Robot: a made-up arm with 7 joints. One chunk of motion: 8 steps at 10 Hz.
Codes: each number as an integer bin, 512 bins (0 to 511) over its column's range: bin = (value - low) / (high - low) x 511, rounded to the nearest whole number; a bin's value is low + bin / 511 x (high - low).
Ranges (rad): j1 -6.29..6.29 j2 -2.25..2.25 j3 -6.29..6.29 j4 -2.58..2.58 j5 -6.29..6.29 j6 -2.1..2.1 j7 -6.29..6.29
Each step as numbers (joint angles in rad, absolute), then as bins.
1 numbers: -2.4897 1.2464 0.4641 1.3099 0.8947 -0.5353 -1.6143
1 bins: 154 397 274 385 292 190 190
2 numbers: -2.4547 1.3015 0.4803 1.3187 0.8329 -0.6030 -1.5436
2 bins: 156 403 275 386 289 182 193
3 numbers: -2.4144 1.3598 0.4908 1.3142 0.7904 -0.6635 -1.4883
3 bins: 157 410 275 386 288 175 195
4 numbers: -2.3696 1.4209 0.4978 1.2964 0.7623 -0.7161 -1.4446
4 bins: 159 417 276 384 286 168 197
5 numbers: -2.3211 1.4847 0.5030 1.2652 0.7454 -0.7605 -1.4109
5 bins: 161 424 276 381 286 163 198
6 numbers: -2.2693 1.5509 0.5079 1.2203 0.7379 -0.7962 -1.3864
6 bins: 163 432 276 376 285 159 199
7 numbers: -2.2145 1.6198 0.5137 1.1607 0.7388 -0.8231 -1.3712
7 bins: 166 439 276 370 286 155 200
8 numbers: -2.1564 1.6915 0.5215 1.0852 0.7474 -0.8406 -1.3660
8 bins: 168 448 277 363 286 153 200
